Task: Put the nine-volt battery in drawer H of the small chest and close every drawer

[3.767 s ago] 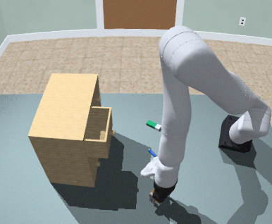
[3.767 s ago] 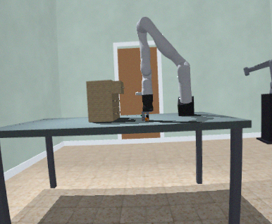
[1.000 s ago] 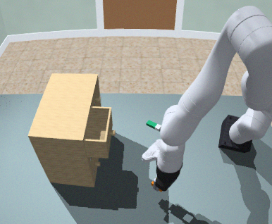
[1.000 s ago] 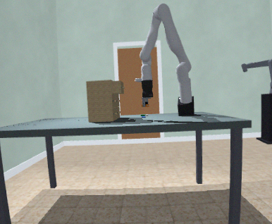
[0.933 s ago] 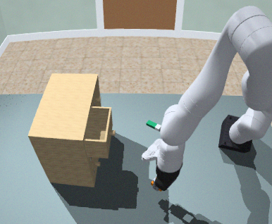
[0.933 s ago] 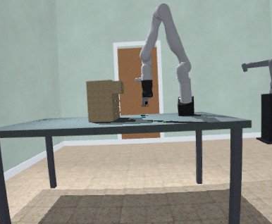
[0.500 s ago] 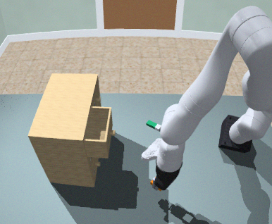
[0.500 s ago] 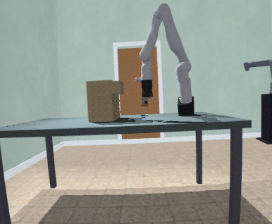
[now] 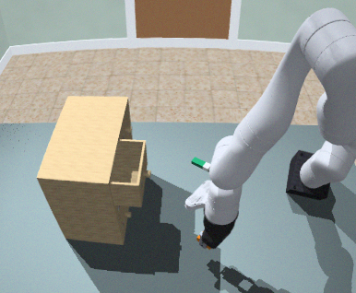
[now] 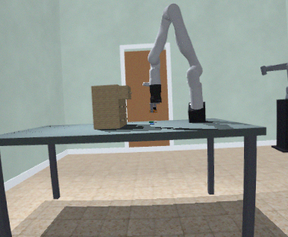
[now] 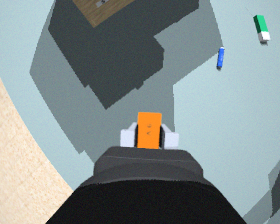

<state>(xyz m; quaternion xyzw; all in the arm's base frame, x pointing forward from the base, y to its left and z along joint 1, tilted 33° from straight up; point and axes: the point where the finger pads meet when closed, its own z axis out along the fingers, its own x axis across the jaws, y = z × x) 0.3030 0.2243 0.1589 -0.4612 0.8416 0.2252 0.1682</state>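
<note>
Now: hand 5 cm short of the blue cylinder, 20 cm to the left of it and 11 cm above it. Round my hand: drawer 27 cm ahead, 7 cm to the right, 11 cm above; nine-volt battery 1 cm behind, 1 cm below.
</note>
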